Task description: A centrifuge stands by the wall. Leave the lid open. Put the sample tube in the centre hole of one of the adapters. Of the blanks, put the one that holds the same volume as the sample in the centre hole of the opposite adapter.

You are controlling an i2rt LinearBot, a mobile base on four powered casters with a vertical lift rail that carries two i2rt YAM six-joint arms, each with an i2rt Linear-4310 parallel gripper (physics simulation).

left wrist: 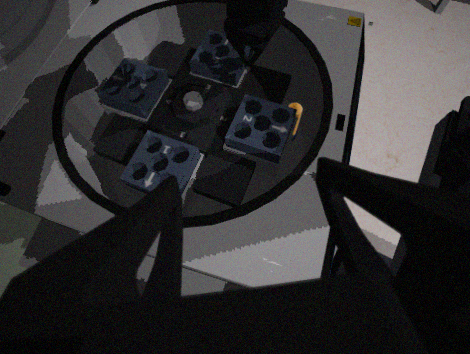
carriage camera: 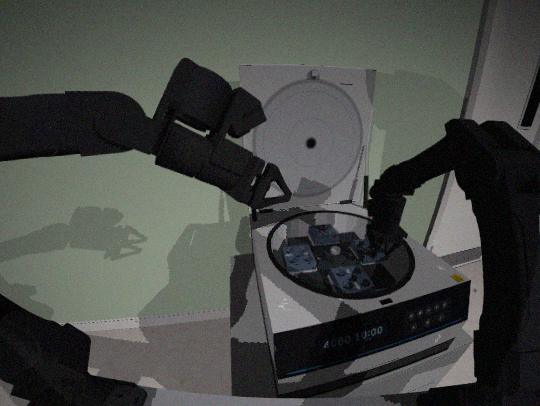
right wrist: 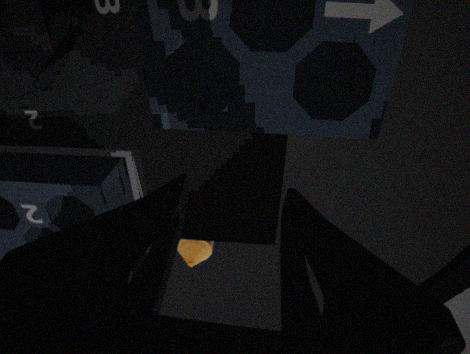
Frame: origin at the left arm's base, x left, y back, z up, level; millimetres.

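Where they show: left gripper, fingertip midpoint: [left wrist: 248, 178] [carriage camera: 279, 192]; right gripper, fingertip midpoint: [left wrist: 253, 57] [carriage camera: 379, 255] [right wrist: 236, 193]; left arm's base at its link origin: [carriage camera: 86, 405].
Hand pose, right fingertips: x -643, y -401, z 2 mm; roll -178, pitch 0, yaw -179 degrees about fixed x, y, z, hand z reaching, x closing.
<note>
Each offset is from my right fingertips to the top centre of the thing.
The centrifuge [carriage camera: 300, 312] stands by the wall with its lid [carriage camera: 310, 117] open. Blue adapters 1 @(dx +255, dy -38, dz -15 mm) [carriage camera: 300, 257] [left wrist: 172, 167], 2 [carriage camera: 350, 280] [left wrist: 262, 141] [right wrist: 30, 189], 3 [left wrist: 232, 64] [right wrist: 270, 75] and 4 @(dx +143, dy -183, dz -15 mm) [carriage camera: 322, 234] [left wrist: 150, 90] sit in its rotor. The centre holes of adapters 1 and 2 look empty. An orange slender thing [left wrist: 297, 117] [right wrist: 195, 251] shows low in the bowl beside adapter 2; what it is, I cannot tell. My left gripper [carriage camera: 289, 196] [left wrist: 248, 178] is open and empty above the bowl's back left rim. My right gripper [left wrist: 253, 57] [right wrist: 236, 193] is part open and empty, low in the bowl beside adapter 3. Sample and blanks are not identifiable.
The round bowl rim surrounds the adapters and my right gripper. A pale knob @(dx +126, dy -54, dz -8 mm) [carriage camera: 335, 250] [left wrist: 193, 100] stands at the rotor's centre. The raised lid stands behind both grippers. A pale door lies at the picture's right; my right arm crosses in front of it.
</note>
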